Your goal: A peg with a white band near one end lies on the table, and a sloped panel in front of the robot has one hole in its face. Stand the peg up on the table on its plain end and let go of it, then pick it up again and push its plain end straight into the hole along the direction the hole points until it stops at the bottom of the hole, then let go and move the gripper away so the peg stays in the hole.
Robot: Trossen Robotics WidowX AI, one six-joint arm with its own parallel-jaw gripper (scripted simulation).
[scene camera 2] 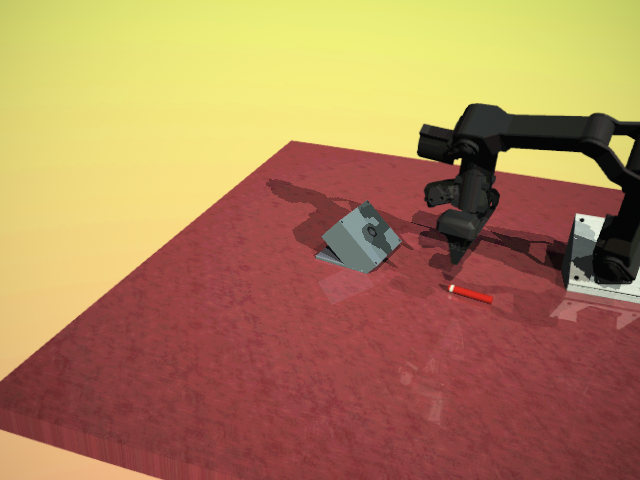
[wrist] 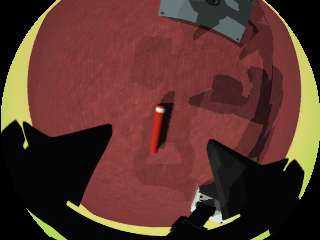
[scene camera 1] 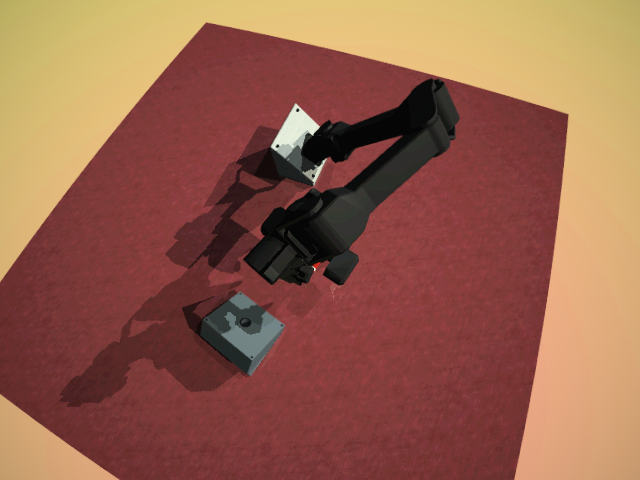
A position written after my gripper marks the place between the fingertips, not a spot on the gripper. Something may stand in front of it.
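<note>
My gripper point(scene camera 2: 461, 253) open, holds nothing. Grey sloped panel point(scene camera 2: 350, 241). Again the panel point(scene camera 1: 223, 331). Again my gripper point(scene camera 1: 311, 257). Wrist view too: my gripper point(wrist: 161, 137).
</note>
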